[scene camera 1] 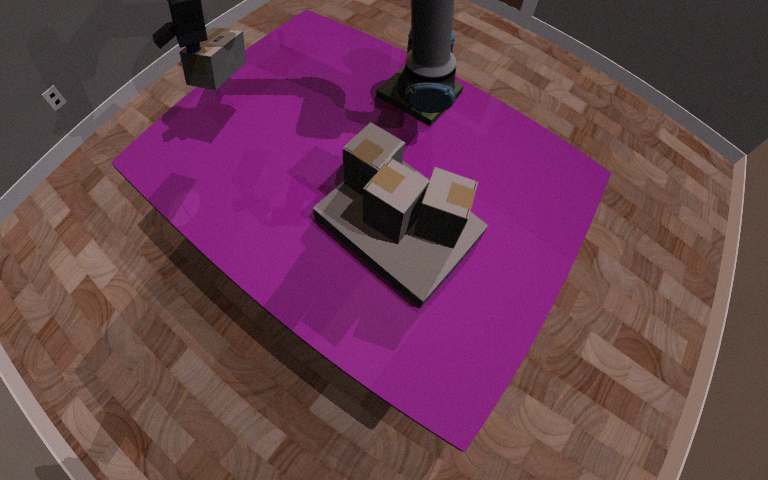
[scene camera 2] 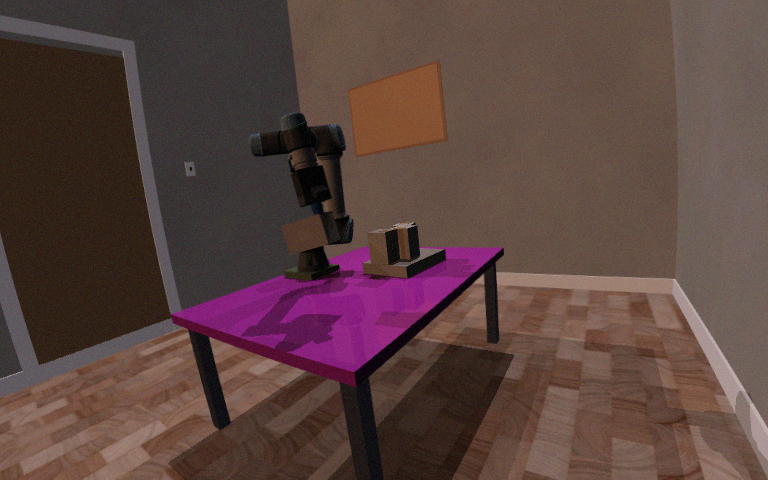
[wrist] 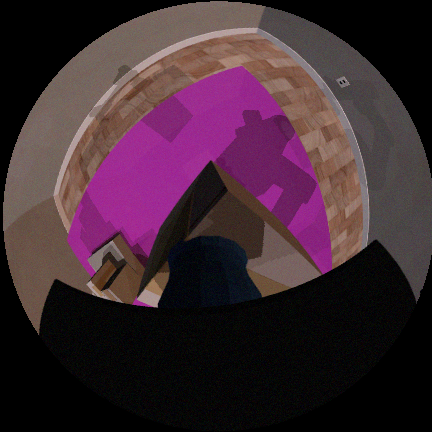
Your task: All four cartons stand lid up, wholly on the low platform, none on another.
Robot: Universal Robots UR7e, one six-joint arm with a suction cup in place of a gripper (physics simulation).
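Seen in the pictures: hand, tool point: (scene camera 1: pixel 194 54) (scene camera 2: pixel 320 218) (wrist: pixel 206 248); arm's base, link origin: (scene camera 2: pixel 313 267).
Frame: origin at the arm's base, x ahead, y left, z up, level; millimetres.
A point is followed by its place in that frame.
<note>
My suction cup (scene camera 1: pixel 193 47) (scene camera 2: pixel 317 208) (wrist: pixel 207 265) is on a grey-white carton (scene camera 1: pixel 214 63) @(x 441, y -306, z 258 mm) (scene camera 2: pixel 305 233) @(x 422, y -408, z 230 mm) (wrist: pixel 242 222) @(x 460, y -390, z 282 mm), against its face with tan tape and a dark printed mark. The carton hangs tilted in the air, over the table's back-left part in scene camera 1. Three cartons stand upright on the low grey platform (scene camera 1: pixel 419 266) @(x 474, y 289, z 19 mm) (scene camera 2: pixel 389 271) @(x 412, y 30, z -9 mm), tan tape patches on their tops: a back-left one (scene camera 1: pixel 373 144) @(x 362, y 82, z 154 mm), a middle one (scene camera 1: pixel 396 195) @(x 435, y 190, z 154 mm) and a right one (scene camera 1: pixel 444 198) @(x 384, y 267, z 154 mm). They stand close together, none on another. In scene camera 2 they partly hide each other.
The magenta table (scene camera 1: pixel 254 226) @(x 605, y -84, z -30 mm) (scene camera 2: pixel 317 339) @(x 542, y -535, z -30 mm) (wrist: pixel 150 150) @(x 624, y -260, z -30 mm) carries the platform and the arm's dark green base plate (scene camera 1: pixel 390 93) @(x 74, y -63, z -2 mm) (scene camera 2: pixel 311 272) @(x 63, y -77, z -1 mm), which is behind the platform in scene camera 1. The front corner of the platform's top shows bare beside the cartons.
</note>
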